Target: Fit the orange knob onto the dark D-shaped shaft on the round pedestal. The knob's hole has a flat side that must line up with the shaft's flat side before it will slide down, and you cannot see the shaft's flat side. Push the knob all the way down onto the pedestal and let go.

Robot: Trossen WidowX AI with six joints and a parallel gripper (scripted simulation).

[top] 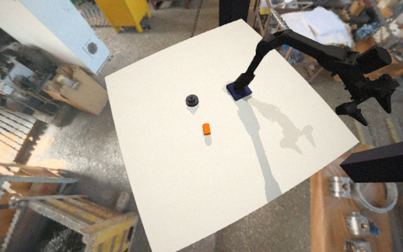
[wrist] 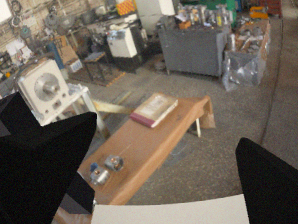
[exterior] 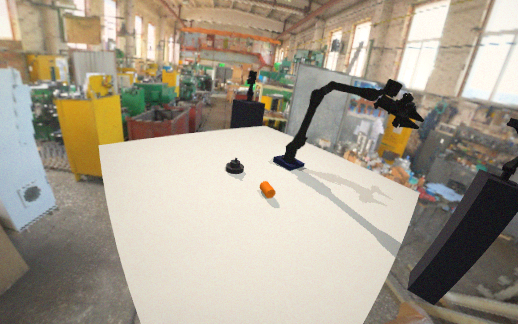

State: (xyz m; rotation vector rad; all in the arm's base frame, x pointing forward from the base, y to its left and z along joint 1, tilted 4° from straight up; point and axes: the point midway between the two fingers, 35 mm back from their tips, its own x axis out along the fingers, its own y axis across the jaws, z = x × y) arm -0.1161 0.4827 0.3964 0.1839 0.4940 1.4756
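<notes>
My gripper tip is now 46 cm short of the orange knob, 41 cm to the left of it and 36 cm above it. Round my gripper tip: pedestal 43 cm ahead, 63 cm to the right, 35 cm below.
</notes>
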